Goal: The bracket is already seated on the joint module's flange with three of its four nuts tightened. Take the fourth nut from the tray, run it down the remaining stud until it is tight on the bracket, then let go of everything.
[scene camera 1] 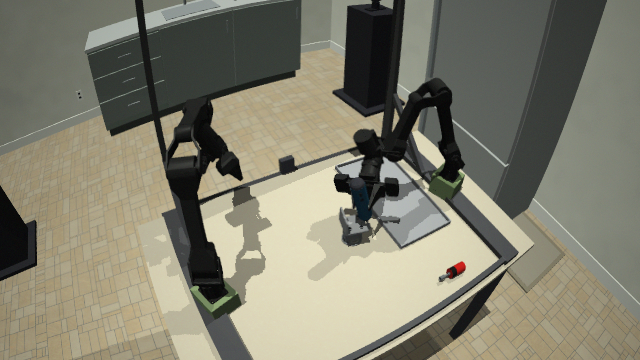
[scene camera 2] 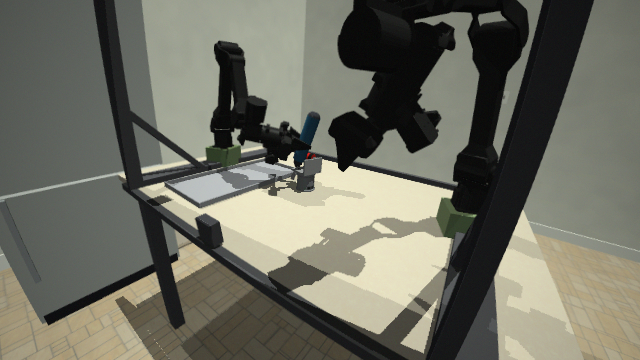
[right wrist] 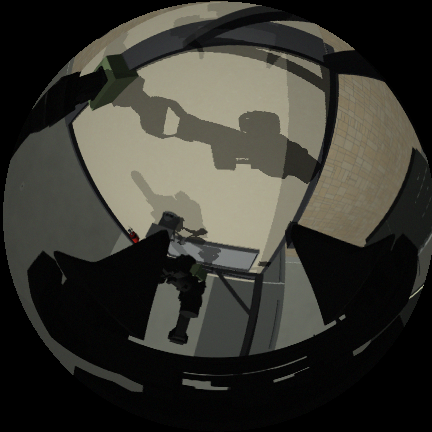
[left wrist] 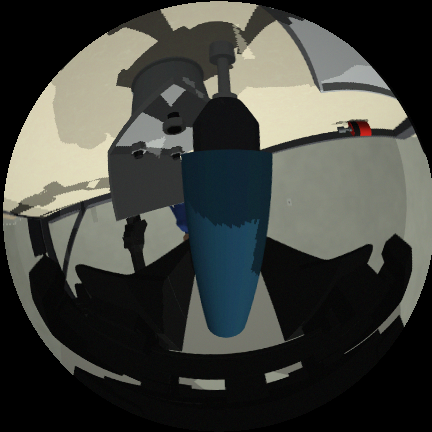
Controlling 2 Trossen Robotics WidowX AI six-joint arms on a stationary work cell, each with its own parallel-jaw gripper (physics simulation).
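Places are measured from the left arm's base along level axes (x left, y back, z up), in centimetres.
Pixels of known places: left gripper, between the fingertips: [scene camera 1: 360,209] [scene camera 2: 310,145] [left wrist: 224,240]; right gripper, between the fingertips: [scene camera 1: 236,173] [scene camera 2: 354,158] [right wrist: 231,233] [left wrist: 69,282]; left arm's base, origin of its link: [scene camera 1: 449,174] [scene camera 2: 223,146] [right wrist: 193,277]; right arm's base, origin of its link: [scene camera 1: 213,291] [scene camera 2: 466,207] [right wrist: 96,82].
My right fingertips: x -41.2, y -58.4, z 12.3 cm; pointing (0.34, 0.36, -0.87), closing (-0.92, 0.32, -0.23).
For each thing: its top centre in the pictures, then the offset to it from my right fingertips.
- blue-handled nut driver, centre of its top: [left wrist: 251,341] [scene camera 1: 367,174] [scene camera 2: 304,110] dx +30.5, dy +19.7, dz +5.3 cm
- dark joint module, centre of its top: [scene camera 1: 354,222] [right wrist: 161,235] [scene camera 2: 306,167] dx +29.3, dy +17.9, dz -12.3 cm
- tray, centre of its top: [scene camera 1: 393,192] [scene camera 2: 239,174] [right wrist: 204,256] dx +27.8, dy +42.0, dz -18.1 cm
- red-handled tool, centre of its top: [left wrist: 356,135] [scene camera 1: 453,269] [right wrist: 130,237] dx +62.8, dy +25.9, dz -16.3 cm
- small dark block, centre of its top: [scene camera 2: 208,218] [right wrist: 292,243] [scene camera 1: 286,158] dx -6.9, dy +26.3, dz -14.0 cm
My left gripper [scene camera 1: 364,204] [scene camera 2: 303,146] [left wrist: 224,240] is shut on a blue-handled nut driver [scene camera 1: 359,197] [scene camera 2: 309,131] [left wrist: 226,200]. Its grey socket [left wrist: 222,51] shows right of the grey bracket [scene camera 2: 313,166] [left wrist: 142,185] in the left wrist view; contact is unclear. The bracket sits on the dark joint module [scene camera 1: 353,241] [scene camera 2: 305,184] [right wrist: 170,218]. Three nuts [left wrist: 173,123] [left wrist: 138,151] [left wrist: 176,153] show on it. No nut is discernible in the tray [scene camera 1: 435,210] [scene camera 2: 200,195] [left wrist: 345,65] [right wrist: 240,257] or the socket. My right gripper [right wrist: 231,233] is open and empty, high above the table's far side in scene camera 1.
A red-handled tool [scene camera 1: 455,270] [left wrist: 360,128] [right wrist: 133,235] lies near the table's right front edge in scene camera 1. A small dark block [scene camera 1: 287,164] [scene camera 2: 209,231] stands at the table's far edge there. Dark uprights [scene camera 1: 146,65] [scene camera 2: 117,100] of the work cell rise beside the table.
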